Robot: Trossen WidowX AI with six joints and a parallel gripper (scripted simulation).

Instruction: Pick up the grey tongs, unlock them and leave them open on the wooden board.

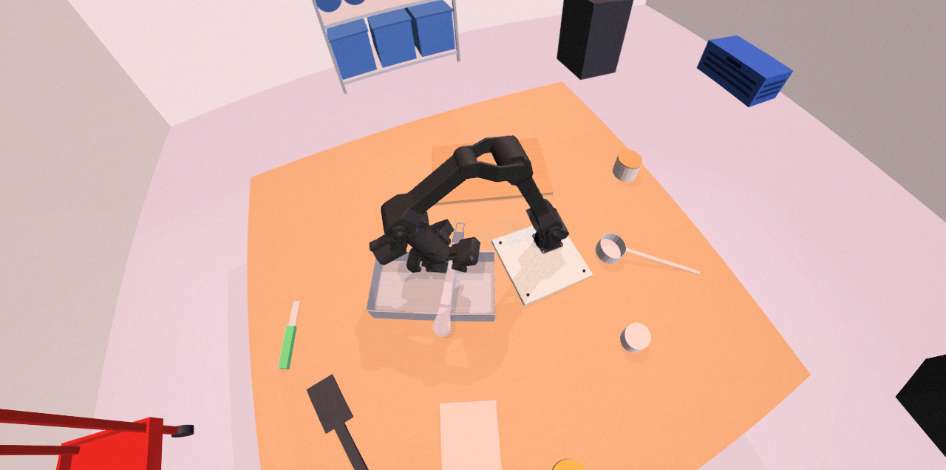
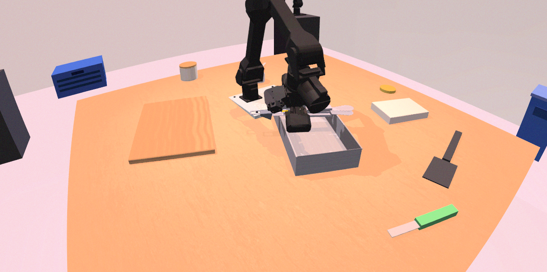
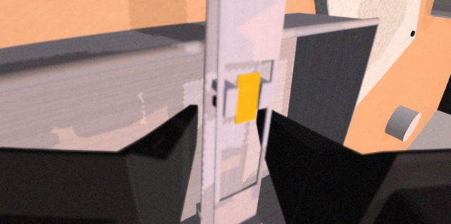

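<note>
My gripper tip is 8 cm short of the grey roasting tin and 1 cm to the right of it. From my gripper tip the other things lie so: wooden board: 31 cm to the right, 21 cm behind, 3 cm below; then yellow lock piece: 3 cm to the right, 3 cm above; then cream block: 38 cm to the left, 12 cm ahead, 2 cm below.
</note>
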